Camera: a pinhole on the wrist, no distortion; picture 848 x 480 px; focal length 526.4 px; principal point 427.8 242.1 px. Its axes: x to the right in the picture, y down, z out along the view. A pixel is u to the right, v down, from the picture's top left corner.
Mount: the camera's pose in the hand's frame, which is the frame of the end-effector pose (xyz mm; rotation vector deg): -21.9 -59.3 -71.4 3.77 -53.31 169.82
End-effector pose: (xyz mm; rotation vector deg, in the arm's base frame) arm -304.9 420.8 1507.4 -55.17 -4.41 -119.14
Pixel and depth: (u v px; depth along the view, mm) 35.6 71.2 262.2
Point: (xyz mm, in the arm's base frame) -363.2 460.4 1795.5
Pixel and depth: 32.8 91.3 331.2
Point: -370.4 467.0 1882.6
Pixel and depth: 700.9 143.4 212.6
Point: -282.4 646.4 1557.1
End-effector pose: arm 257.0 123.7 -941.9 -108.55 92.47 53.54
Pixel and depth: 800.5 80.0 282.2
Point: 342.5 448.9 -938.0
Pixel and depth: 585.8 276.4 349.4
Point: 479.0 404.8 -1008.5
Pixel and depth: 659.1 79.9 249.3
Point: 347.4 362.0 -979.9
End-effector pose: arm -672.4 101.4 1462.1 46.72 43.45 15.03
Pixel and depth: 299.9 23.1 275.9
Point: -487.6 -75.0 1437.1
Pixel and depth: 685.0 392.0 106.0
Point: -732.7 -30.4 1393.0
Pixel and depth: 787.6 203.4 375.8
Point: -692.8 -341.7 1533.3
